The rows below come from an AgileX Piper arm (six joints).
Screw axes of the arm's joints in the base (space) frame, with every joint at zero. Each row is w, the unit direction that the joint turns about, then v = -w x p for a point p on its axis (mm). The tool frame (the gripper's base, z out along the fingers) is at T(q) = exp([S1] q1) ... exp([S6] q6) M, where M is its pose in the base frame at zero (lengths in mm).
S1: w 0 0 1 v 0.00 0.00 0.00
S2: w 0 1 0 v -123.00 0.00 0.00
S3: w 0 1 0 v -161.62 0.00 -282.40
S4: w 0.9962 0 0.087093 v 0.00 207.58 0.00
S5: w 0 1 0 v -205.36 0.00 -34.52
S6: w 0.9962 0 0.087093 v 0.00 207.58 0.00
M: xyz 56.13 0.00 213.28 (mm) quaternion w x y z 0.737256 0 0.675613 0
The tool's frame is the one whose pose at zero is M.
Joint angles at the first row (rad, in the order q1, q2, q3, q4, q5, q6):
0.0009, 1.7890, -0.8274, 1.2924, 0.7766, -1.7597
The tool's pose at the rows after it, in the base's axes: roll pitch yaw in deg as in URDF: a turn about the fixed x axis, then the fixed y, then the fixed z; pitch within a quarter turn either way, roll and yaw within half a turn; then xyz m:
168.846, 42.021, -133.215, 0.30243, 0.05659, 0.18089
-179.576, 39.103, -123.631, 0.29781, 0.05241, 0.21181
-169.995, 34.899, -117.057, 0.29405, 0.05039, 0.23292
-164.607, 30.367, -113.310, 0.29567, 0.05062, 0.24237
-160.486, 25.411, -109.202, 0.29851, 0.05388, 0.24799
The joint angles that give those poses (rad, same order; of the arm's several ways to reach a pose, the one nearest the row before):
0.0036, 1.6945, -0.8751, 1.0695, 0.7692, -1.6683
0.0188, 1.5946, -0.9141, 0.8640, 0.7426, -1.5506
0.0464, 1.5266, -0.9416, 0.6745, 0.7019, -1.4403
0.0758, 1.5097, -0.9729, 0.5122, 0.6809, -1.3449
0.1125, 1.5096, -1.0041, 0.3600, 0.6746, -1.2735

